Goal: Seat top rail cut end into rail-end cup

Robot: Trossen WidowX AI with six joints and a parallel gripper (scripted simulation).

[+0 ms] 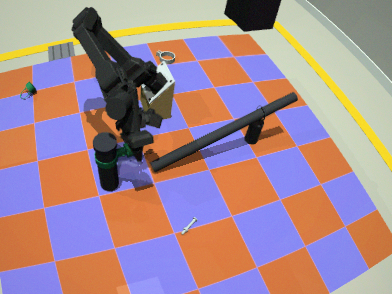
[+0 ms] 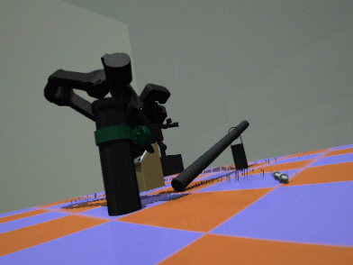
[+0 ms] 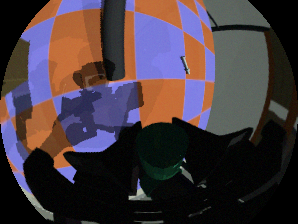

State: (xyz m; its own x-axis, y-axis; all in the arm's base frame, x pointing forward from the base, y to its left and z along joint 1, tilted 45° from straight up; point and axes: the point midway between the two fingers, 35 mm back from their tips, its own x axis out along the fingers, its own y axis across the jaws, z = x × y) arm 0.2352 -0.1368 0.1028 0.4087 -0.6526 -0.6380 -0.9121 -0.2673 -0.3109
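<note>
Right now my gripper tip is 30 mm below the green rail-end cup, 20 mm to the left of it and 20 mm past it. The rest, counted from my gripper tip: small bolt 210 mm ahead, 100 mm below, 80 mm to the left; then green clip 550 mm behind, 300 mm to the right, 100 mm below; then small post 440 mm to the left, 10 mm behind.
</note>
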